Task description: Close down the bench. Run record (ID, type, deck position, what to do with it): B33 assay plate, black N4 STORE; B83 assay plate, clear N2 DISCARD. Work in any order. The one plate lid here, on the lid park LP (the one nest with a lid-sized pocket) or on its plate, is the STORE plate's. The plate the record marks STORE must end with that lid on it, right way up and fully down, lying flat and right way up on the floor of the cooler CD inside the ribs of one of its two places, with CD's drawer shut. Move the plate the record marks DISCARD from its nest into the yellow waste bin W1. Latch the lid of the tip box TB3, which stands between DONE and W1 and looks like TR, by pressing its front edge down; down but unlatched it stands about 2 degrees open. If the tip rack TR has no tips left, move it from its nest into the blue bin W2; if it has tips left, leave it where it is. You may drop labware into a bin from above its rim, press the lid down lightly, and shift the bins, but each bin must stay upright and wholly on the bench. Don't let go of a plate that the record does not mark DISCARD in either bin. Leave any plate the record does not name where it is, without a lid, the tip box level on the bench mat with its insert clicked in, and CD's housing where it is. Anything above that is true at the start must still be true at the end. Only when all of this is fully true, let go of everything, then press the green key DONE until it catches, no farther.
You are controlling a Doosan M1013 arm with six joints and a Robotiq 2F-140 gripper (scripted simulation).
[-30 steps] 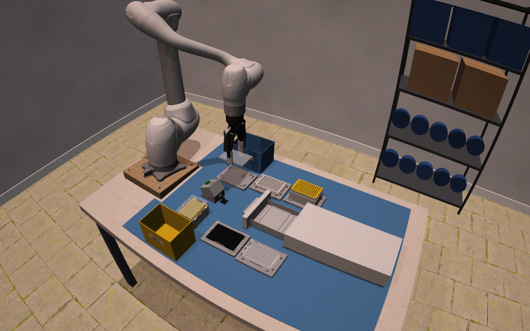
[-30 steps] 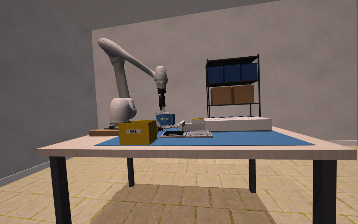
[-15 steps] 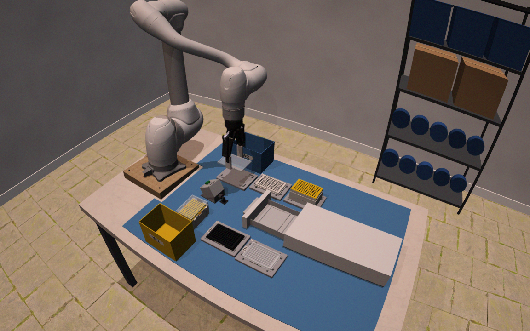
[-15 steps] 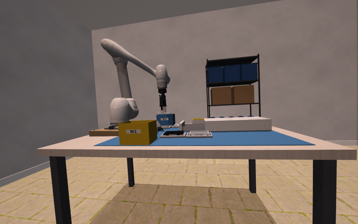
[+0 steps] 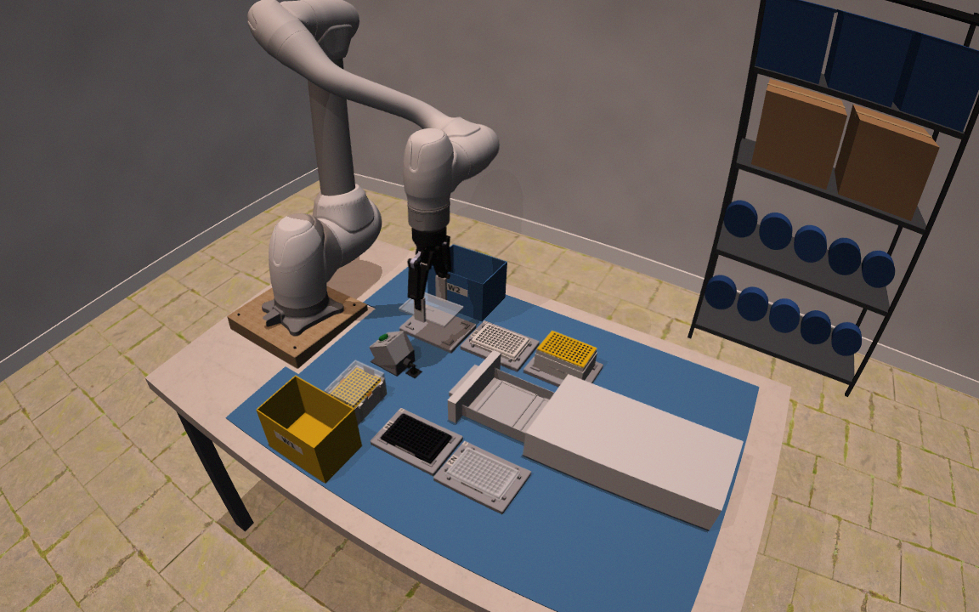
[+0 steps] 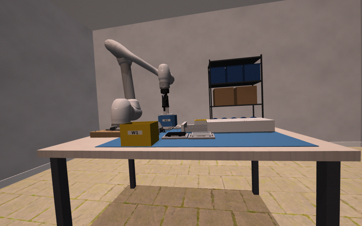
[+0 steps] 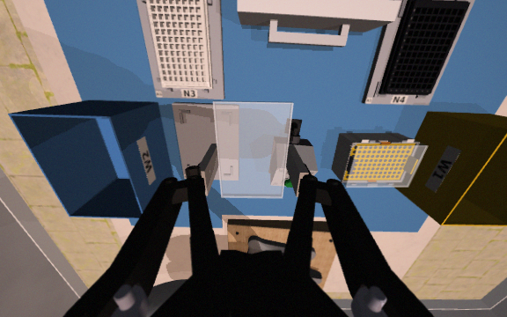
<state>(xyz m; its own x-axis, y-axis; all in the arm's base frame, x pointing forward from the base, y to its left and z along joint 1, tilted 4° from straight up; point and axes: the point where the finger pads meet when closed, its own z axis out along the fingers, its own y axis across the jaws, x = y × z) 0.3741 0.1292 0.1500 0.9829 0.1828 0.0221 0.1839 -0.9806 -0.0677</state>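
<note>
My hand is 240 mm to the left of the black plate, 170 mm short of it and 150 mm above it. From my hand the other things lie so: lid park LP 160 mm below, 80 mm to the left, 60 mm behind; then white plate 150 mm below, 130 mm to the left, 110 mm ahead; then clear plate lid 20 mm below.
</note>
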